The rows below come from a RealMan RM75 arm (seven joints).
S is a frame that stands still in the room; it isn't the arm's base.
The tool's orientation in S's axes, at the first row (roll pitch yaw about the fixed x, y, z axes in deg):
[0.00 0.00 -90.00]
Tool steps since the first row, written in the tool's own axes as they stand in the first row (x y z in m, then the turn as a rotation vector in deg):
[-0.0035 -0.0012 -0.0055 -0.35 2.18 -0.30]
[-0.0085 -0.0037 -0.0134 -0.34 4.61 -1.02]
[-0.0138 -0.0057 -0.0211 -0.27 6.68 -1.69]
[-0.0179 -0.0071 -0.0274 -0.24 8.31 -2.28]
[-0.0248 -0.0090 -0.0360 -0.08 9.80 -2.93]
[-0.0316 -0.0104 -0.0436 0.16 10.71 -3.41]
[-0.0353 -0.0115 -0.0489 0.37 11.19 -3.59]
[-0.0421 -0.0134 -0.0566 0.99 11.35 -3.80]
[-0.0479 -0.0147 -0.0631 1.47 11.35 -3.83]
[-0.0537 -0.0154 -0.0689 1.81 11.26 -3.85]
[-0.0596 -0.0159 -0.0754 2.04 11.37 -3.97]
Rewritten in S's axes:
[-0.0012 0.0035 -0.0055 2.18 0.35 -0.30]
[-0.0037 0.0085 -0.0134 4.61 0.34 -1.02]
[-0.0057 0.0138 -0.0211 6.68 0.27 -1.69]
[-0.0071 0.0179 -0.0274 8.31 0.24 -2.28]
[-0.0090 0.0248 -0.0360 9.80 0.08 -2.93]
[-0.0104 0.0316 -0.0436 10.71 -0.16 -3.41]
[-0.0115 0.0353 -0.0489 11.19 -0.37 -3.59]
[-0.0134 0.0421 -0.0566 11.35 -0.99 -3.80]
[-0.0147 0.0479 -0.0631 11.35 -1.47 -3.83]
[-0.0154 0.0537 -0.0689 11.26 -1.81 -3.85]
[-0.0159 0.0596 -0.0754 11.37 -2.04 -3.97]

